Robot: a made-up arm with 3 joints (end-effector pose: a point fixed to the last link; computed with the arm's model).
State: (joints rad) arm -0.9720 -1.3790 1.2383
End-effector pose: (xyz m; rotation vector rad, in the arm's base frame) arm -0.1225 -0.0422 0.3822 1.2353 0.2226 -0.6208
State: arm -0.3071 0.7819 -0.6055
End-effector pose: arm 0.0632 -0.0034 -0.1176 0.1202 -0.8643 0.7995
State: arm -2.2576 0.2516 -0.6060
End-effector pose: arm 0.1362 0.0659 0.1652 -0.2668 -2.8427 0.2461
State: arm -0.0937 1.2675 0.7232
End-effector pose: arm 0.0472 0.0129 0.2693 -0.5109 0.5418 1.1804
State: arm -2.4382 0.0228 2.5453
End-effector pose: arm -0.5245 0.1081 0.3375 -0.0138 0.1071 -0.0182
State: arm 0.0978 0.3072 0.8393
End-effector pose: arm 0.1215 0.0893 0.2764 -0.1155 0.9295 0.2970
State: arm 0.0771 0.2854 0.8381
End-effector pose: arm 0.1174 0.0900 0.2785 -0.1098 0.9088 0.2744
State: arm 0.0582 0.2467 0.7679
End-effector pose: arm 0.0965 0.0868 0.2680 -0.0882 0.8218 0.2380
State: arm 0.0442 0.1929 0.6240
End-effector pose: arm 0.0611 0.0830 0.2389 -0.0562 0.6661 0.1883
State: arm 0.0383 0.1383 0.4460
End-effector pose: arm 0.0257 0.0825 0.1950 -0.0283 0.4835 0.1368
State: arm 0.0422 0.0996 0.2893
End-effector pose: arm 0.0022 0.0845 0.1511 -0.0123 0.3312 0.0993
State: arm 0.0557 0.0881 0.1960
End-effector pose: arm -0.0082 0.0851 0.1235 -0.0062 0.2515 0.0881
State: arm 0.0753 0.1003 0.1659
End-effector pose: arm -0.0109 0.0830 0.1146 -0.0046 0.2410 0.1004
